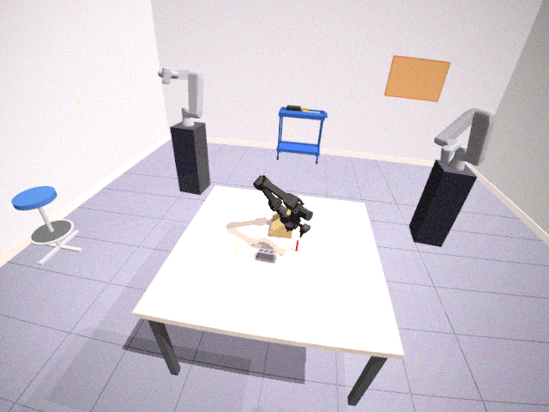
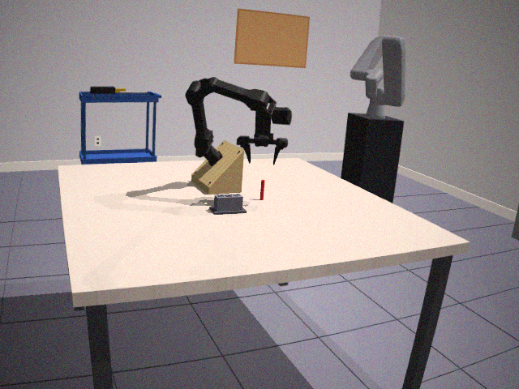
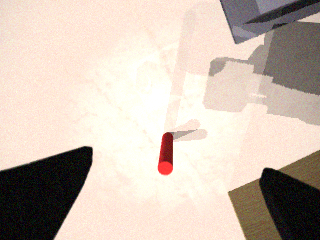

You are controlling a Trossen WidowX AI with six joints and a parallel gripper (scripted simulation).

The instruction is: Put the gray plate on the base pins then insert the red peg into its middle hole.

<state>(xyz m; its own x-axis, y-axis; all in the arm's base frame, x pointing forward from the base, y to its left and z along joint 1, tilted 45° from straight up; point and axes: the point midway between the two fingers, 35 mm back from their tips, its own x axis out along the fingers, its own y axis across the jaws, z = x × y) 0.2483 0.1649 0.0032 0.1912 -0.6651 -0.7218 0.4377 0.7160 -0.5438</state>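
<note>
My gripper tip is now 4 cm past the red peg, 2 cm to the right of it and 11 cm above it. The rest, counted from my gripper tip: dark base: 8 cm ahead, 14 cm to the right, 14 cm below; then gray plate: 9 cm ahead, 14 cm to the right, 11 cm below.
</note>
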